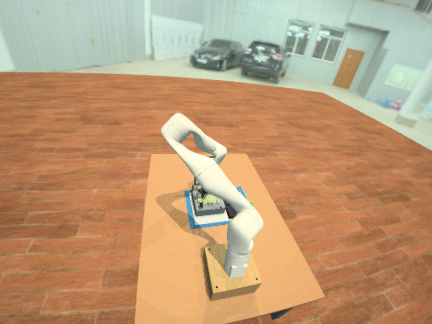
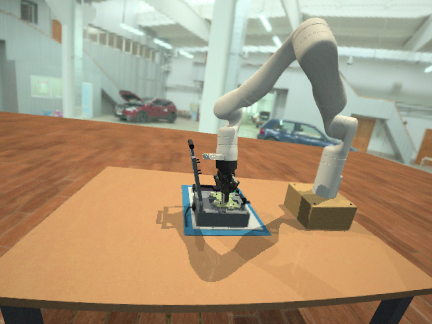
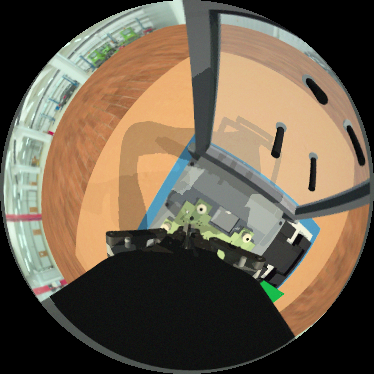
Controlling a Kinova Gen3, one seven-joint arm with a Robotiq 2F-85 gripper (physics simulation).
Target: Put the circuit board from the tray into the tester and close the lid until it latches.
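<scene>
The pale green circuit board lies in the nest of the grey tester. The tester's lid stands open and upright at the far side, a frame with a clear pane and black pins. My gripper points straight down with its fingers shut and empty, their tips resting at the near edge of the board. The black tray beside the tester holds no board.
Tester and tray sit on a white plate over a blue mat mid-table. A small green marker lies by the tray. The arm's wooden base block stands on the table.
</scene>
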